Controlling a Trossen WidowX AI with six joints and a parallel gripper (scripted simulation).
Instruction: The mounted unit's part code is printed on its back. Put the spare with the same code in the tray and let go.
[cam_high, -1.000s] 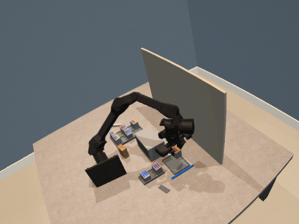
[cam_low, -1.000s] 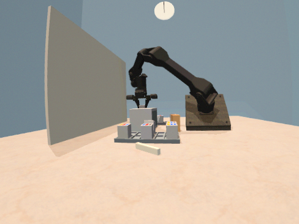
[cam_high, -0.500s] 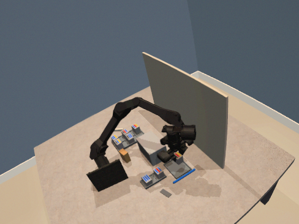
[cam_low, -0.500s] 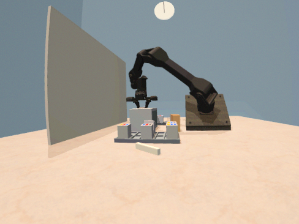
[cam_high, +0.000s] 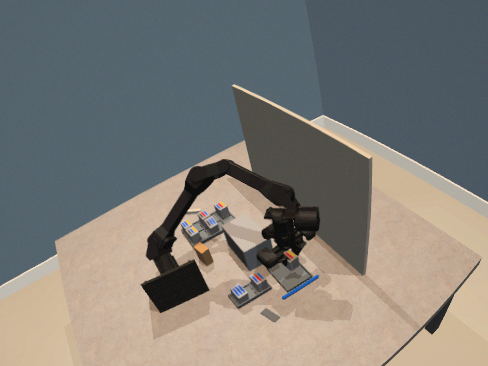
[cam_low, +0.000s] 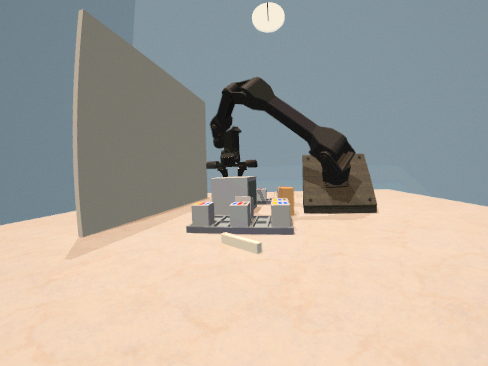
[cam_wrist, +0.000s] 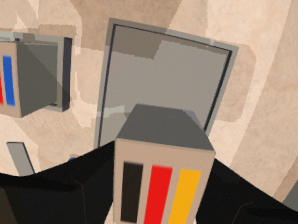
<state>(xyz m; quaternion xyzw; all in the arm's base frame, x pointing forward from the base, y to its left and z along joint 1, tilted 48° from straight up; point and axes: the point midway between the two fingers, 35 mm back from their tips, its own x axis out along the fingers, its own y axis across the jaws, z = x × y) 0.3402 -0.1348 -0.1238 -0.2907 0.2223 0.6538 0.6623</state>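
Now: gripper tip 50 mm above the grey tray and 10 mm past it. The rest, counted from my gripper tip: grey mounted unit (190 mm to the left, 50 mm behind, 10 mm below); rack (150 mm behind, 50 mm below, 20 mm to the left); grey spare block (20 mm above).
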